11 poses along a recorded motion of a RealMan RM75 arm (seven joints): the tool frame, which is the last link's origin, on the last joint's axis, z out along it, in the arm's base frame.
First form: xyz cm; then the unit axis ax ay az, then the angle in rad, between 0 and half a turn.
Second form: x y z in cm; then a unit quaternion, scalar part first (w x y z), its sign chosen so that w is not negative. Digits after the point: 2 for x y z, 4 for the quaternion.
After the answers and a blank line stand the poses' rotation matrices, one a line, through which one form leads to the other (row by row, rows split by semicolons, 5 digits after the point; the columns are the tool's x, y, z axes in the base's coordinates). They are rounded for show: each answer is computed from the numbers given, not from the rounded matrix.
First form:
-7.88 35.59 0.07 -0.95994 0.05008 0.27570 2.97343
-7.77 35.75 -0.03 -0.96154 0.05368 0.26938 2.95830
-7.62 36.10 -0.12 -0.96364 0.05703 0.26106 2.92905
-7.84 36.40 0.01 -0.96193 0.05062 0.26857 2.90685
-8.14 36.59 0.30 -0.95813 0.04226 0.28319 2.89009
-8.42 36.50 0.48 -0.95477 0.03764 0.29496 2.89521
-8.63 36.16 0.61 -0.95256 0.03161 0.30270 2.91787
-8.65 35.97 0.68 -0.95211 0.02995 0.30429 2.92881
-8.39 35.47 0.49 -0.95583 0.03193 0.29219 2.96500
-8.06 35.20 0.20 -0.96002 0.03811 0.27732 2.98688
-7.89 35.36 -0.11 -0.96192 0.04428 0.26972 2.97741
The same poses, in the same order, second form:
-7.88 35.59 0.07 0.0840 -0.9565 0.0499 0.2747
-7.77 35.75 -0.03 0.0915 -0.9575 0.0535 0.2682
-7.62 36.10 -0.12 0.1061 -0.9582 0.0567 0.2596
-7.84 36.40 0.01 0.1171 -0.9553 0.0503 0.2667
-8.14 36.59 0.30 0.1254 -0.9506 0.0419 0.2810
-8.42 36.50 0.48 0.1229 -0.9475 0.0374 0.2927
-8.63 36.16 0.61 0.1116 -0.9466 0.0314 0.3008
-8.65 35.97 0.68 0.1062 -0.9467 0.0298 0.3026
-8.39 35.47 0.49 0.0882 -0.9521 0.0318 0.2911
-8.06 35.20 0.20 0.0773 -0.9572 0.0380 0.2765
-7.89 35.36 -0.11 0.0820 -0.9587 0.0441 0.2688

0.84407 -0.14161 -0.51719; -0.04932 -0.98091 0.18809; -0.53396 -0.13325 -0.83495
0.85037 -0.15146 -0.50391; -0.05327 -0.97753 0.20394; -0.52348 -0.14658 -0.83933
0.85880 -0.16374 -0.48544; -0.05361 -0.97107 0.23272; -0.50950 -0.17383 -0.84273
0.85266 -0.15852 -0.49783; -0.03358 -0.96752 0.25055; -0.52138 -0.19692 -0.83029
0.83861 -0.15018 -0.52361; -0.00923 -0.96502 0.26200; -0.54465 -0.21488 -0.81067
0.82583 -0.14273 -0.54555; 0.00115 -0.96701 0.25473; -0.56391 -0.21100 -0.79843
0.81705 -0.12663 -0.56248; 0.00769 -0.97310 0.23023; -0.57651 -0.19244 -0.79411
0.81513 -0.12065 -0.56657; 0.00787 -0.97567 0.21909; -0.57922 -0.18305 -0.79435
0.82856 -0.11190 -0.54861; -0.00923 -0.98242 0.18643; -0.55983 -0.14940 -0.81503
0.84422 -0.11547 -0.52341; -0.03000 -0.98517 0.16895; -0.53516 -0.12692 -0.83516
0.85159 -0.12870 -0.50817; -0.04053 -0.98266 0.18095; -0.52265 -0.13350 -0.84203

